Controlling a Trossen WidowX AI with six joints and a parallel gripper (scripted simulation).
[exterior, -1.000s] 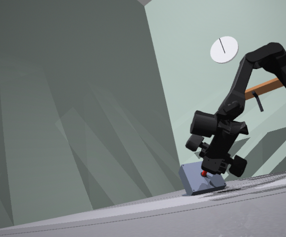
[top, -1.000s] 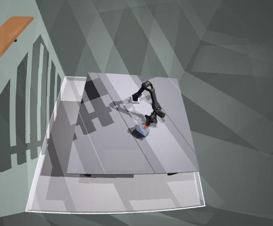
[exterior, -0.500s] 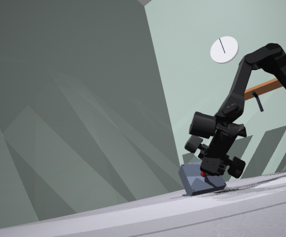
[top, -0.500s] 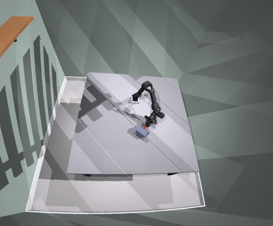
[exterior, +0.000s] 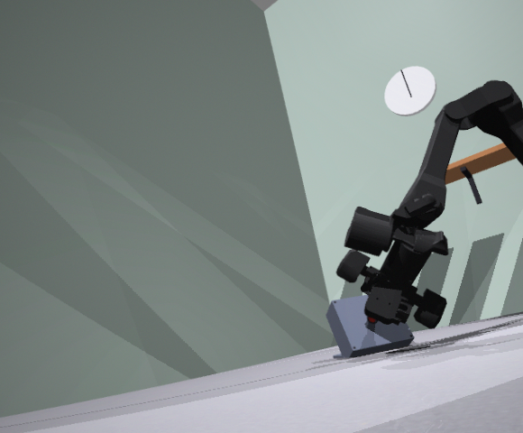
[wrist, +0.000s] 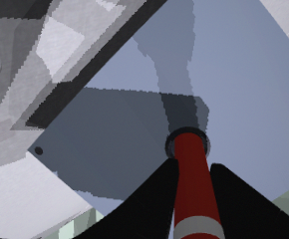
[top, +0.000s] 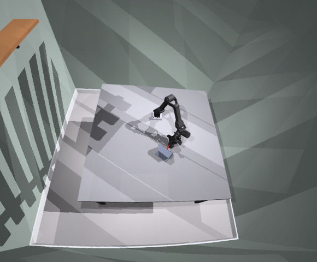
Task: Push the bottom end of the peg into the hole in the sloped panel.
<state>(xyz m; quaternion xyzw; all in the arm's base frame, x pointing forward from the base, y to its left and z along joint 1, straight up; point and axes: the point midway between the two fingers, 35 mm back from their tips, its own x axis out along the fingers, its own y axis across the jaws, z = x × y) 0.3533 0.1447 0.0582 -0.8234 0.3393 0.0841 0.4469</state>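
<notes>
Right now the dark sloped panel is 40 mm ahead of my gripper tip, 30 mm to the right of it and 20 mm below it. From my gripper tip the other things lie so: round red peg 10 mm to the left, 10 mm behind, 10 mm above.
</notes>
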